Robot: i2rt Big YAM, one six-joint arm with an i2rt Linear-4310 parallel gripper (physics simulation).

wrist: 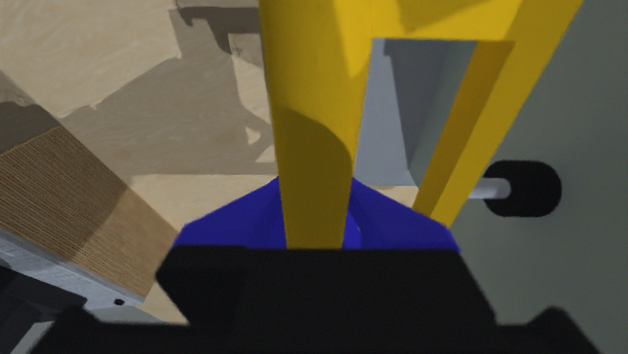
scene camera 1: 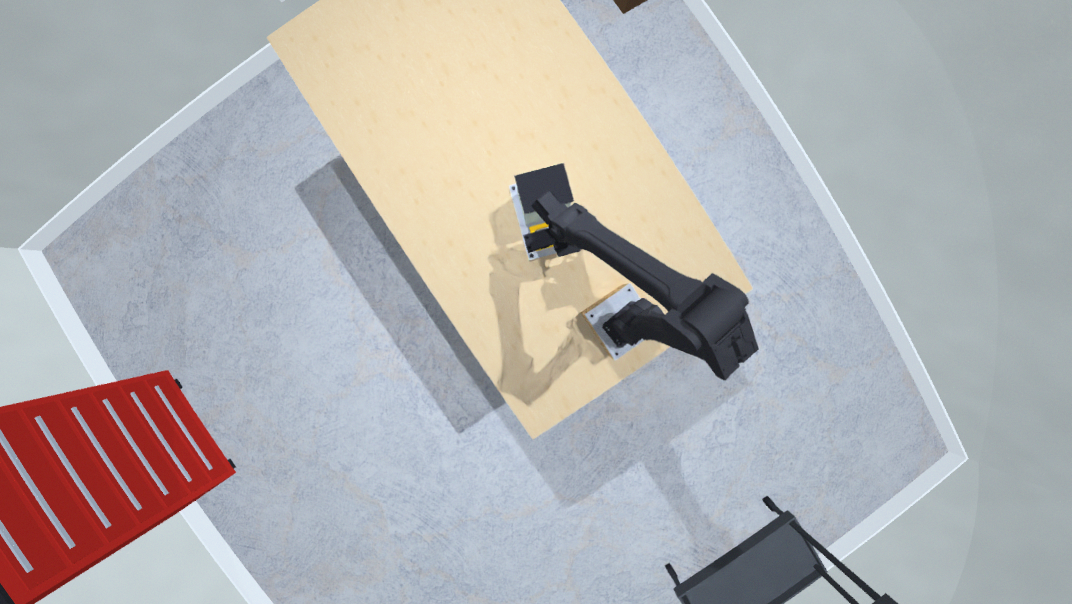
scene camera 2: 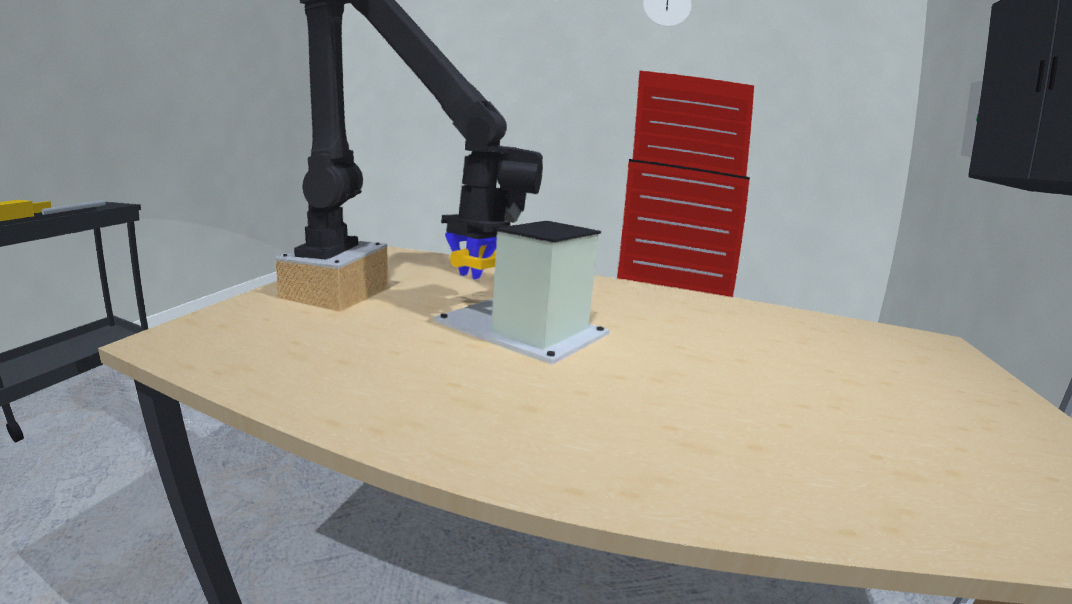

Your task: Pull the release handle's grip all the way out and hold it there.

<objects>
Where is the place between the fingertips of my gripper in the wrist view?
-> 314,177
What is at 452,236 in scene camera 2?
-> My gripper.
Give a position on a grey base plate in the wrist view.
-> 403,72
</objects>
